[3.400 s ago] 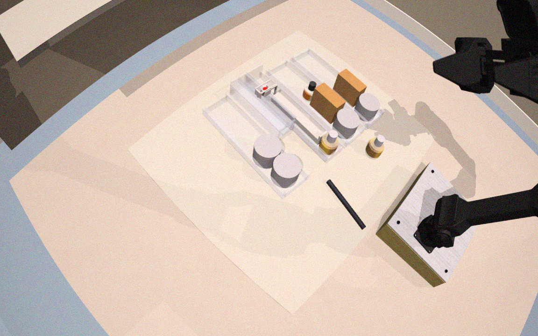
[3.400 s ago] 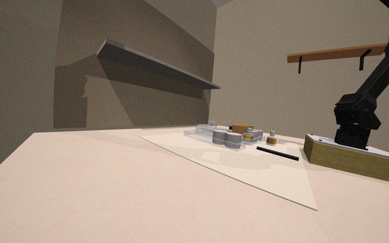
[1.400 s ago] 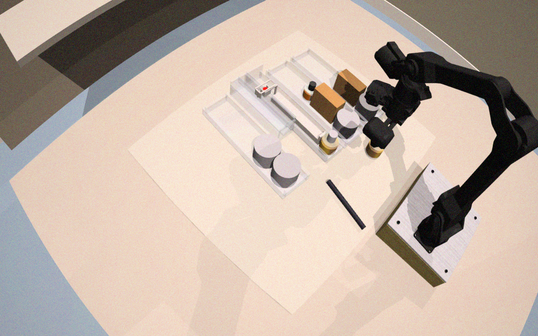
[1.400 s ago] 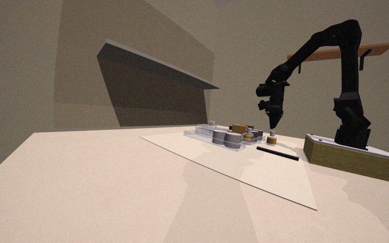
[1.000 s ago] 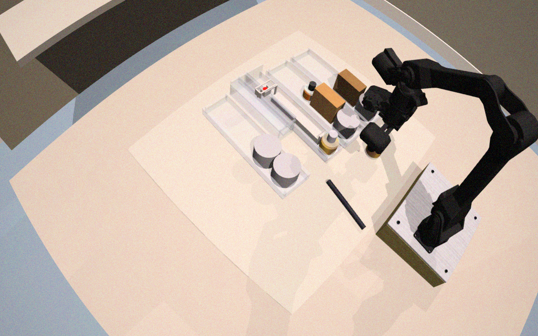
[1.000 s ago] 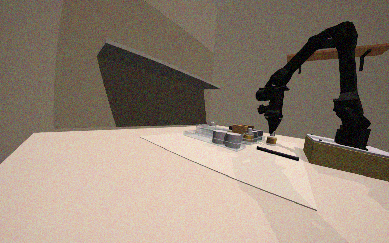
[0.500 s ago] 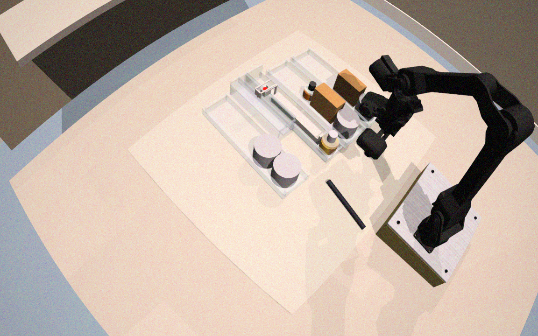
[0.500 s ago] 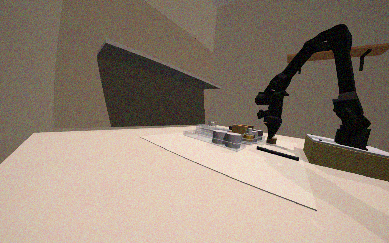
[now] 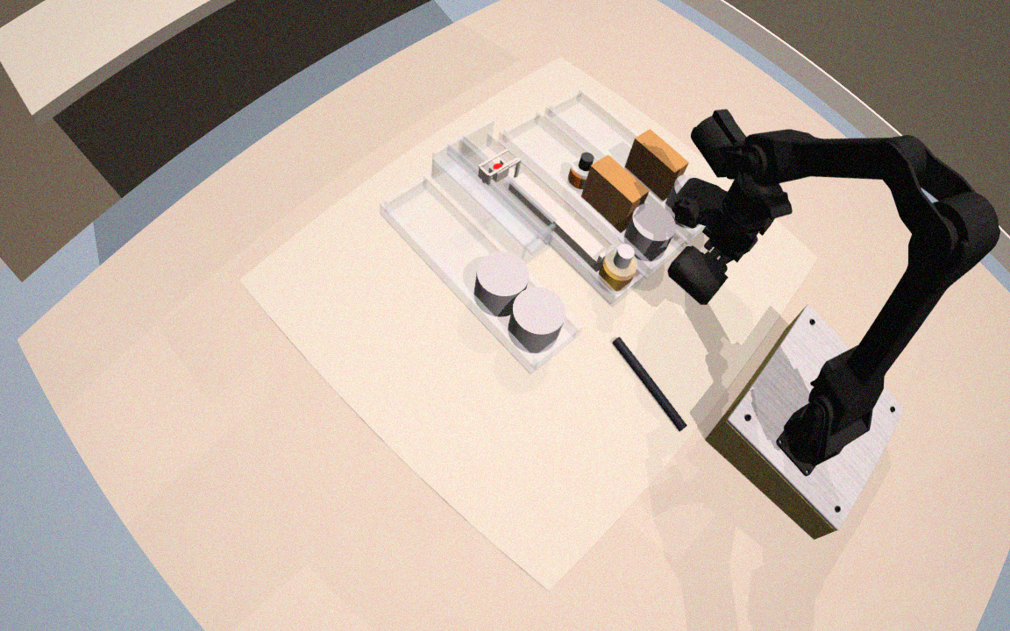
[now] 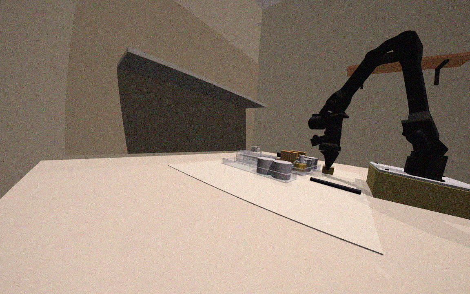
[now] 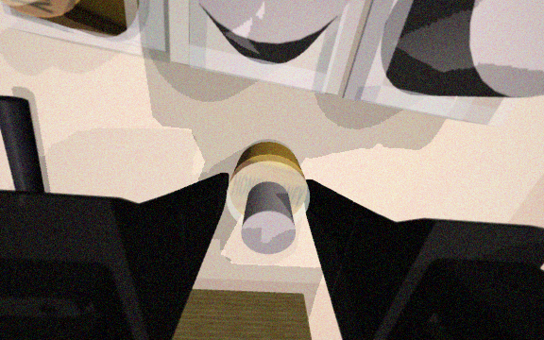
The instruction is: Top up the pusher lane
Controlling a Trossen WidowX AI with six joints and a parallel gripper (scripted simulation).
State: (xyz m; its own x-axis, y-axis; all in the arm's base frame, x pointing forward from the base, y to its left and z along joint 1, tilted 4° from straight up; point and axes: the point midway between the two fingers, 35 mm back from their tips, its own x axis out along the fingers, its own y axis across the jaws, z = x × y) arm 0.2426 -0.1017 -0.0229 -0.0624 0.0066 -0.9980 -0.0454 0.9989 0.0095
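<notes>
My gripper tip is now 4 cm past the black rod, 16 cm to the right of it and 2 cm above it.
</notes>
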